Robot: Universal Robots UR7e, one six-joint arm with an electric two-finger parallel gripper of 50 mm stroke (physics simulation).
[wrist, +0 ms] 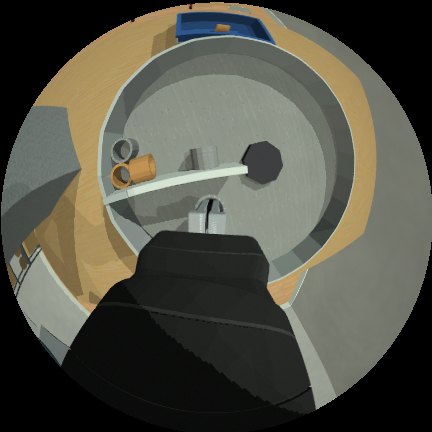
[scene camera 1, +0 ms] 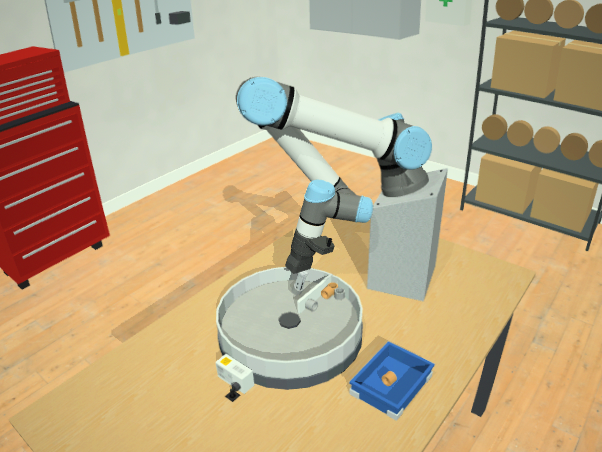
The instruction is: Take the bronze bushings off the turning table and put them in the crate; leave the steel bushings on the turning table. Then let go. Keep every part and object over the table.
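Places are measured from the arm's base along level axes (x left, y back, z up), in metres.
Pixels of known places: gripper, fingertip midpoint: (wrist: pixel 210 208) (scene camera 1: pixel 298 289); arm's base, origin of the base link: (scene camera 1: pixel 405 186).
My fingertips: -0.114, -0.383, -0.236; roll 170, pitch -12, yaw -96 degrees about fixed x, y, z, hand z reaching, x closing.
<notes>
For each thing: its top centre in the pictures, then the offset to it from my fingertips, as dx, dy, dz. "*": a spot on its surface instead.
- dark hub, middle of its top: (wrist: pixel 264 162) (scene camera 1: pixel 289 319) +0.044, -0.084, -0.041
- steel bushing, middle of its top: (wrist: pixel 205 157) (scene camera 1: pixel 311 300) +0.054, +0.000, -0.017
- blue crate, middle of its top: (scene camera 1: pixel 393 372) +0.388, -0.052, -0.052
- small white control box, surface spot: (scene camera 1: pixel 234 372) * +0.078, -0.329, -0.045
The round grey turning table (scene camera 1: pixel 291 360) (wrist: pixel 347 132) has a pale fence (scene camera 1: pixel 316 284) (wrist: pixel 181 177) running from its rim toward a dark hub (scene camera 1: pixel 288 319) (wrist: pixel 262 162). A bronze bushing (scene camera 1: pixel 330 290) (wrist: pixel 137 170) lies on its side by the rim, next to a steel bushing (scene camera 1: pixel 340 293) (wrist: pixel 124 148). Another steel bushing (scene camera 1: pixel 311 305) (wrist: pixel 205 157) stands against the fence. My gripper (scene camera 1: pixel 297 287) (wrist: pixel 210 208) hangs over the table on the other side of the fence. Its fingers are almost together on a small grey ring-like part (wrist: pixel 207 198), seemingly a steel bushing.
A blue crate (scene camera 1: pixel 367 384) (wrist: pixel 193 19) beside the turning table holds one bronze bushing (scene camera 1: pixel 389 378) (wrist: pixel 222 27). A small white control box (scene camera 1: pixel 234 372) sits at the table's front. The arm's grey pedestal (scene camera 1: pixel 403 243) stands behind. The wooden table's edges lie to the right and front.
</notes>
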